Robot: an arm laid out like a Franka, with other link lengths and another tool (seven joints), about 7 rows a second.
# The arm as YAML. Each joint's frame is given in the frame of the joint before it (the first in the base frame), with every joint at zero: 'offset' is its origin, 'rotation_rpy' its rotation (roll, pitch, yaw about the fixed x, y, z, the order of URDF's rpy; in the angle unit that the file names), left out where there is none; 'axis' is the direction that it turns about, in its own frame. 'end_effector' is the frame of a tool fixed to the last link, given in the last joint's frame.
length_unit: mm
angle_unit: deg
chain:
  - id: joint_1
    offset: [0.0, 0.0, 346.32]
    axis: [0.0, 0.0, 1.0]
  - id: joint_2
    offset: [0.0, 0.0, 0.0]
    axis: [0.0, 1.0, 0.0]
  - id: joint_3
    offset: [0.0, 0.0, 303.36]
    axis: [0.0, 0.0, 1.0]
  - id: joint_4
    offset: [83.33, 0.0, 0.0]
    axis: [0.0, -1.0, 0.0]
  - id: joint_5
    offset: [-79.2, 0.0, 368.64]
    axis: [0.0, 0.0, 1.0]
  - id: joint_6
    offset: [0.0, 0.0, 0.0]
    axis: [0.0, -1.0, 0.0]
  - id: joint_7
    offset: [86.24, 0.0, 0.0]
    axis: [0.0, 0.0, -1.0]
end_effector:
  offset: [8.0, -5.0, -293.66]
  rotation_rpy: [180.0, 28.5, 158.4]
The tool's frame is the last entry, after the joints.
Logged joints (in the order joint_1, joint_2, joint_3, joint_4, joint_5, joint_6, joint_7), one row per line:
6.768, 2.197, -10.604, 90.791, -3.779, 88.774, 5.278
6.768, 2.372, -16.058, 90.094, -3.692, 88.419, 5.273
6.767, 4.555, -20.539, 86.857, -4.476, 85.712, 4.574
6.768, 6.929, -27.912, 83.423, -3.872, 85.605, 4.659
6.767, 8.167, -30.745, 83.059, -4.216, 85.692, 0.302
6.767, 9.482, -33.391, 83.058, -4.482, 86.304, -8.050
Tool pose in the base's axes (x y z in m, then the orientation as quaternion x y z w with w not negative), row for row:
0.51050, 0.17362, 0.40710, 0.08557, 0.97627, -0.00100, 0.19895
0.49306, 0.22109, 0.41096, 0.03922, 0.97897, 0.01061, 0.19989
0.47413, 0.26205, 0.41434, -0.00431, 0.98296, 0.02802, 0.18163
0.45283, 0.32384, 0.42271, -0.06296, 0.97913, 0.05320, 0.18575
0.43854, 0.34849, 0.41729, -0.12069, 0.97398, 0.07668, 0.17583
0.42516, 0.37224, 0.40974, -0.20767, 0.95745, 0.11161, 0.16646
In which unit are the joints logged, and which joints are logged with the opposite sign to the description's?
The joints are logged in degrees. Opposite sign: joint_3, joint_4, joint_5.
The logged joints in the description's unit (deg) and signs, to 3 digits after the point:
6.768, 2.197, 10.604, -90.791, 3.779, 88.774, 5.278
6.768, 2.372, 16.058, -90.094, 3.692, 88.419, 5.273
6.767, 4.555, 20.539, -86.857, 4.476, 85.712, 4.574
6.768, 6.929, 27.912, -83.423, 3.872, 85.605, 4.659
6.767, 8.167, 30.745, -83.059, 4.216, 85.692, 0.302
6.767, 9.482, 33.391, -83.058, 4.482, 86.304, -8.050

